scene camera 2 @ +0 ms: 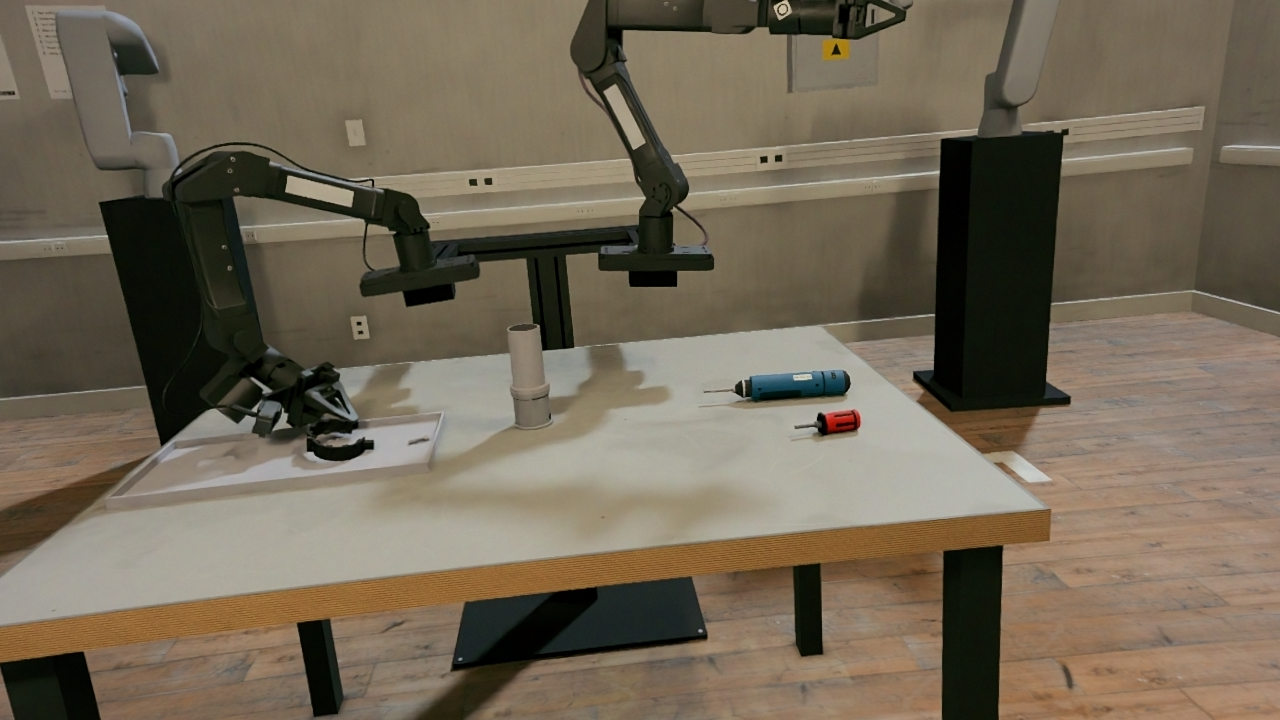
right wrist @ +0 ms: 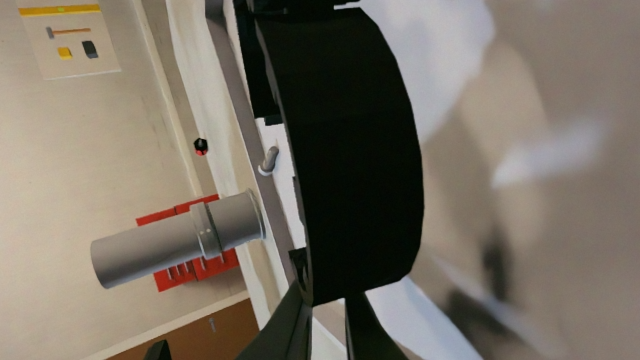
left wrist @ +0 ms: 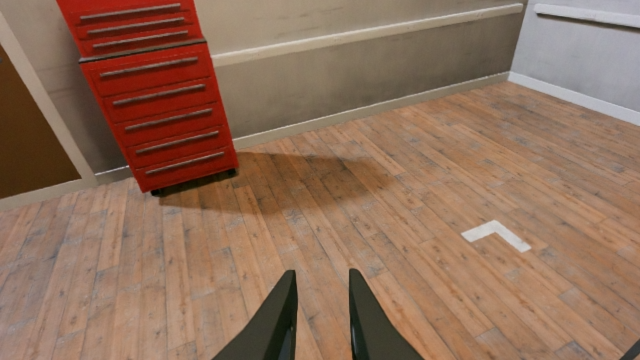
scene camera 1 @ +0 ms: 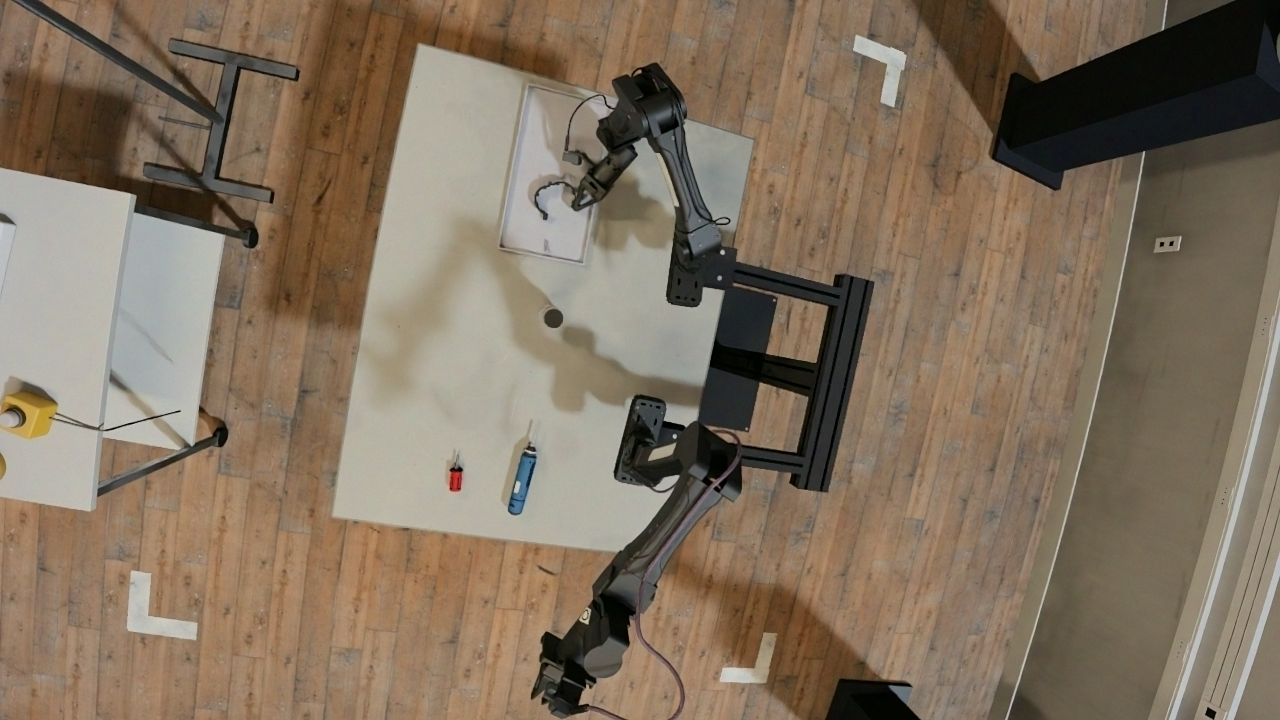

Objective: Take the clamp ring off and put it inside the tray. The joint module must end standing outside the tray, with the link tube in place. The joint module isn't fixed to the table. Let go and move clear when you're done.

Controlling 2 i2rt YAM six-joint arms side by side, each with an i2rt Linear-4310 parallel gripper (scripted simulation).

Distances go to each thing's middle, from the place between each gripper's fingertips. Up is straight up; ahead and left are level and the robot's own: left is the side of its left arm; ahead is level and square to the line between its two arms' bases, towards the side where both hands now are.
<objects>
The black clamp ring (scene camera 2: 345, 452) lies 60 mm ahead of my right hand (scene camera 2: 355, 424), 10 mm to the right of it and 10 mm below it. Also, from my right hand: pale link tube (scene camera 2: 524, 340): 280 mm to the left, 80 mm above, 10 mm behind; then white tray (scene camera 2: 201, 467): 70 mm ahead, 60 mm to the right, 20 mm below; then grey joint module (scene camera 2: 532, 412): 280 mm to the left, 10 mm behind.
Right now the pale link tube is 11 cm ahead of my left hand (scene camera 1: 536, 699), 62 cm to the right of it and 47 cm below it. The rest, counted from my left hand: white tray: 19 cm ahead, 96 cm to the right, 57 cm below; black clamp ring: 17 cm ahead, 91 cm to the right, 55 cm below; grey joint module: 11 cm ahead, 62 cm to the right, 55 cm below.
</objects>
